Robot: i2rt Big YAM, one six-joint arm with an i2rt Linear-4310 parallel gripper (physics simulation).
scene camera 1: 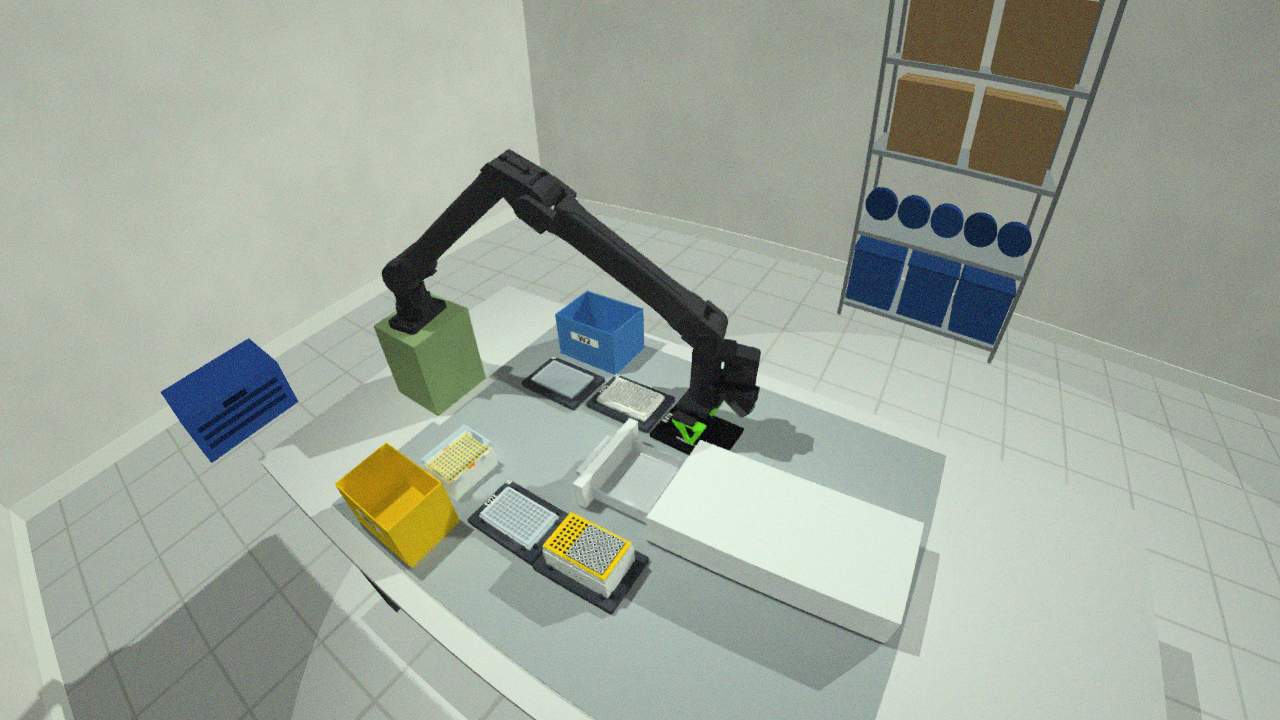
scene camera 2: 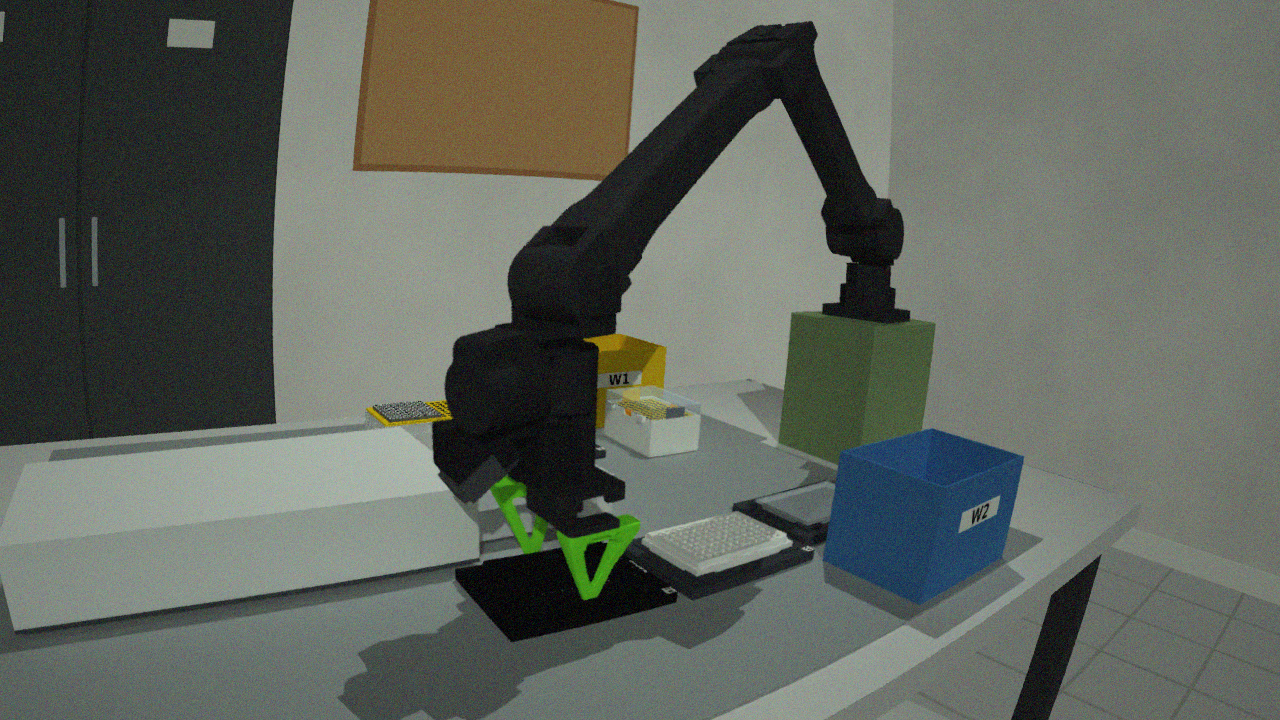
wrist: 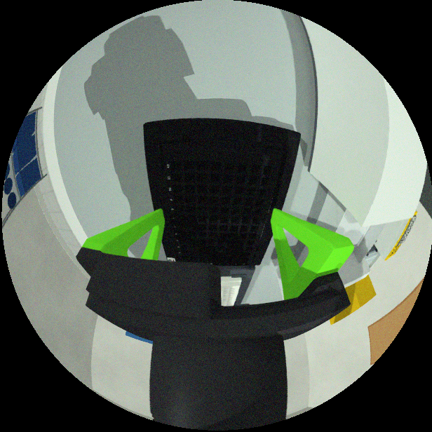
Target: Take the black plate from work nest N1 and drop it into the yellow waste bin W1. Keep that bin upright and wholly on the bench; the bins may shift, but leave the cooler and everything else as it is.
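Frame: origin at the arm's base, x back, y left, z down, level; millimetres.
Seen in the pictures: gripper, between the fingertips: point(scene camera 1: 699, 428) point(scene camera 2: 559, 575); arm's base, origin of its link: point(scene camera 1: 418, 316) point(scene camera 2: 866, 317).
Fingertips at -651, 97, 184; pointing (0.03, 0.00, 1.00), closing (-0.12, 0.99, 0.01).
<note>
Pixels of each thing's top centre, then the offset from my fingertips to it, as dx, dy, dz. "spot": a spot on its surface instead.
- black plate, centre of its top: point(scene camera 2: 564, 568) point(scene camera 1: 697, 426) +6, +0, -6
- black work nest, a spot on its surface: point(scene camera 2: 512, 628) spot: -81, +43, +9
- yellow bin W1, centre of its top: point(scene camera 2: 598, 342) point(scene camera 1: 386, 483) +431, -453, -99
- open drawer, a spot on its surface: point(scene camera 1: 608, 461) spot: +119, -184, -37
- white plate, centre of its top: point(scene camera 2: 719, 534) point(scene camera 1: 630, 395) +177, +32, -6
- blue bin W2, centre of its top: point(scene camera 2: 938, 454) point(scene camera 1: 598, 311) +334, +187, -99
- clear-lidded box, centre of its top: point(scene camera 2: 653, 396) point(scene camera 1: 455, 449) +406, -296, -49
- yellow-topped rack, centre of its top: point(scene camera 2: 419, 408) point(scene camera 1: 586, 543) +62, -371, -56
The black plate point(scene camera 2: 537, 586) point(wrist: 220, 200) lies flat in the black work nest point(scene camera 2: 512, 628) point(wrist: 155, 131), beside the large white box; plate and nest edges are hard to tell apart, and the nest's label is too small to read. My gripper point(scene camera 1: 699, 429) point(scene camera 2: 561, 571) point(wrist: 217, 214) is open and empty, pointing down. Its green fingers stand over the label-side part of the nest, one towards each long side of the plate; whether the tips touch it is unclear. The yellow bin W1 point(scene camera 1: 425, 526) point(scene camera 2: 640, 356) point(wrist: 367, 290) stands upright on the bench at the far left in scene camera 1.
A white box point(scene camera 1: 787, 528) point(scene camera 2: 232, 528) has an open drawer point(scene camera 1: 608, 461) beside the nest. A white plate point(scene camera 1: 633, 398) point(scene camera 2: 716, 541) and blue bin W2 point(scene camera 1: 604, 335) point(scene camera 2: 913, 528) stand on the other side. A clear-lidded box point(scene camera 1: 460, 461) point(scene camera 2: 653, 429) is beside W1; a yellow-topped rack point(scene camera 1: 588, 548) is nearby.
</note>
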